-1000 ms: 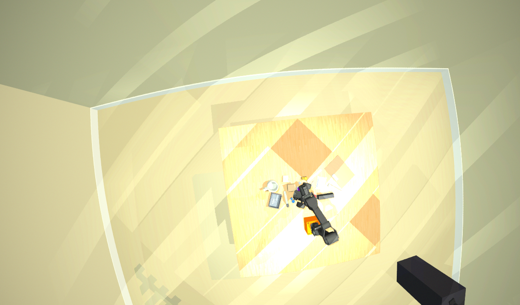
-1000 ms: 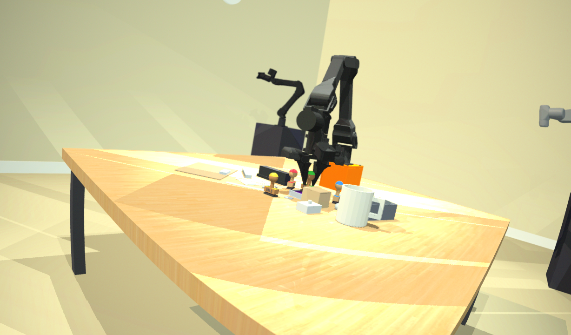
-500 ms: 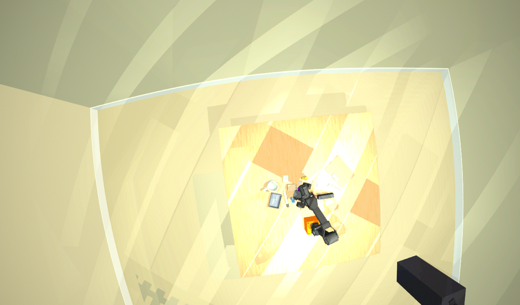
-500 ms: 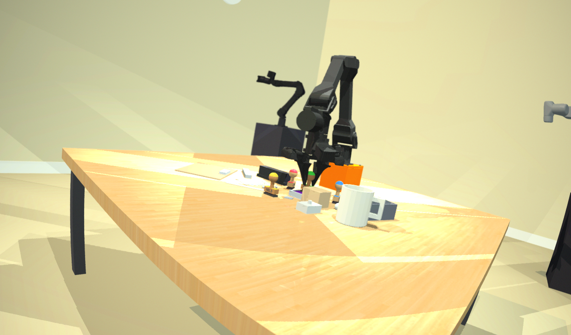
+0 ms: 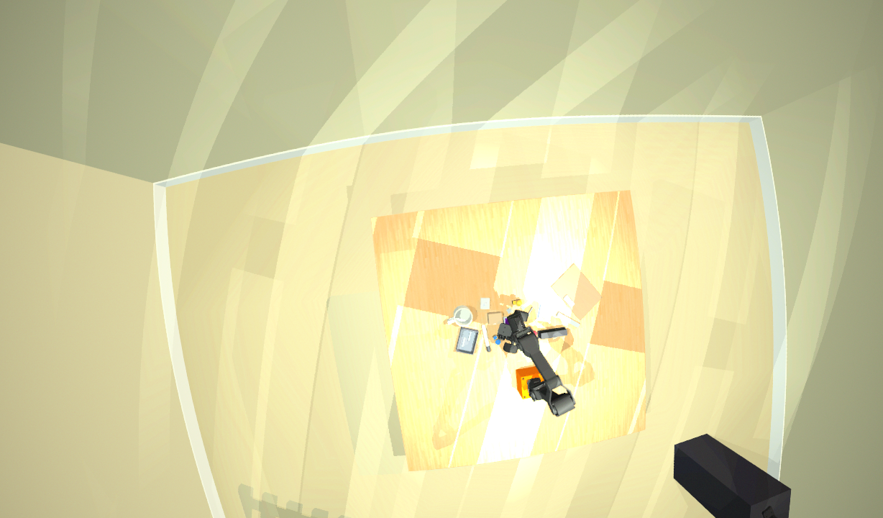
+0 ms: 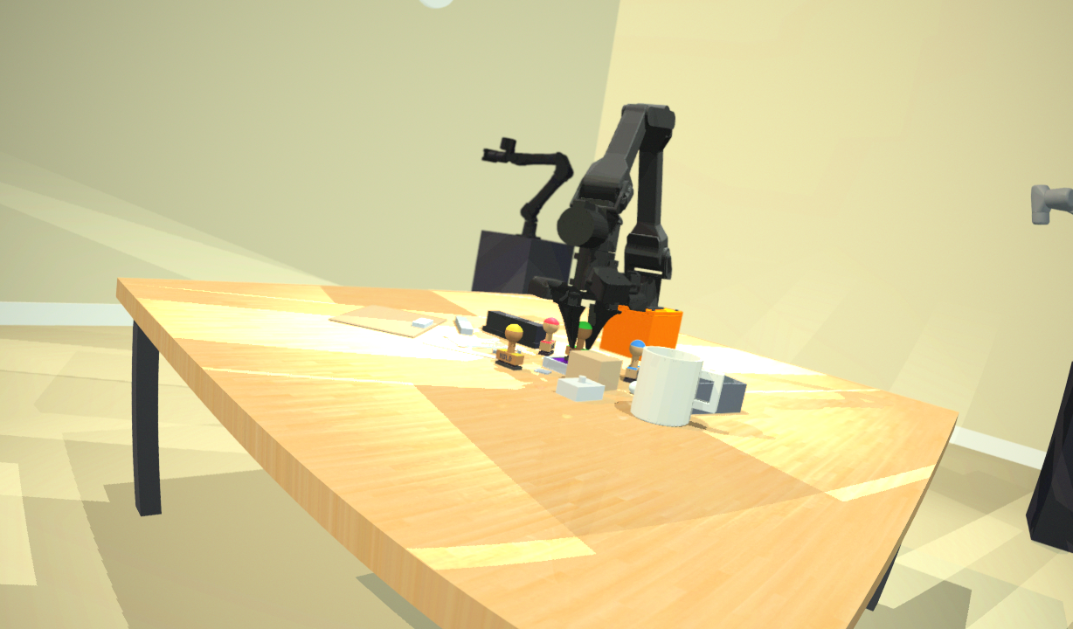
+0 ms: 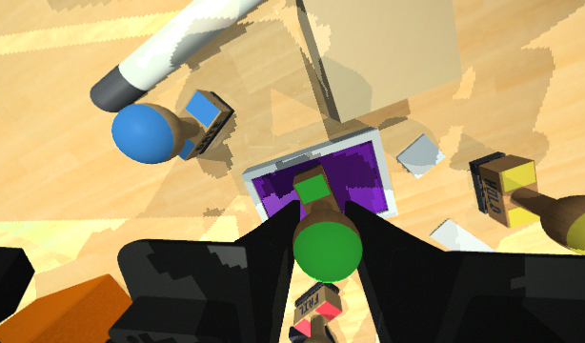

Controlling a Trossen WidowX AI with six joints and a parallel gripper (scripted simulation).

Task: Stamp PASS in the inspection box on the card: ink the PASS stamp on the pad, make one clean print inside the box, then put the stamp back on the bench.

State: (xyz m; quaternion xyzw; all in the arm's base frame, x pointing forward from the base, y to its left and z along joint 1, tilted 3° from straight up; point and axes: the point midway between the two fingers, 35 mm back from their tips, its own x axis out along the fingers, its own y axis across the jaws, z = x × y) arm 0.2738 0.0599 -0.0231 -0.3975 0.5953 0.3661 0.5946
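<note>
Now: gripper tip right at the green-knobbed PASS stamp. Also, from my gripper tip: beige box: 70 mm to the left, 50 mm ahead, 10 mm below; purple ink pad: 30 mm below; blue stamp: 70 mm to the left, 50 mm behind, 20 mm below.
</note>
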